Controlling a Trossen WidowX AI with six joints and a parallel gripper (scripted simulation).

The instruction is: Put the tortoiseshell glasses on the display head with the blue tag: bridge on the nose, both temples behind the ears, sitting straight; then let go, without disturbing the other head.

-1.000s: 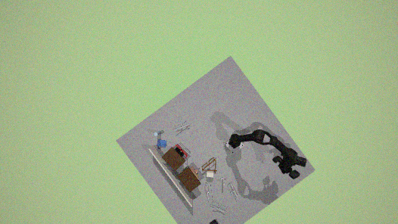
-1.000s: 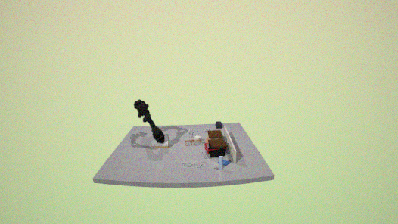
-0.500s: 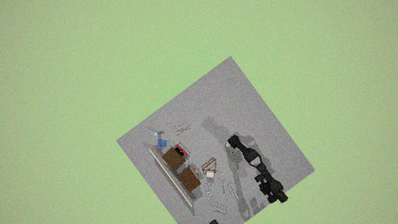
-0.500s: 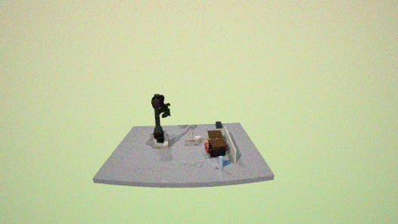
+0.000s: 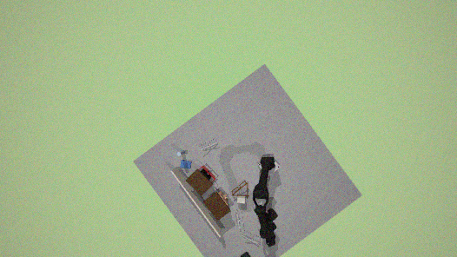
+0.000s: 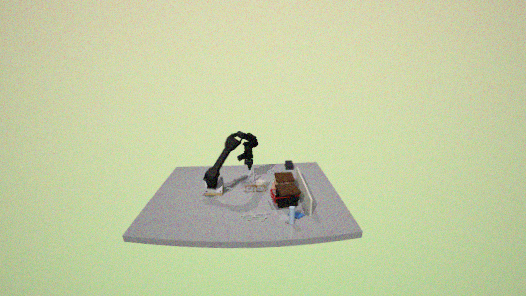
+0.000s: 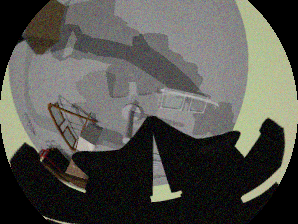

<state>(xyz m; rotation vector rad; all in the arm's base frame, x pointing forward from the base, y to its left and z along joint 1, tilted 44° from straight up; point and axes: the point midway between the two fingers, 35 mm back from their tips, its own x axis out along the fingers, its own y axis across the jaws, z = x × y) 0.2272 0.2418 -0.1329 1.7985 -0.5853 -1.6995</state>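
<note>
Right now the white block is 9 cm ahead of my gripper tip, 15 cm to the right of it and 6 cm below it. The rest, counted from my gripper tip: black box 30 cm ahead, 32 cm to the left, 7 cm below; then white panel 38 cm ahead, 32 cm to the right, 3 cm below; then display head 23 cm ahead, 23 cm to the right, 3 cm below.
</note>
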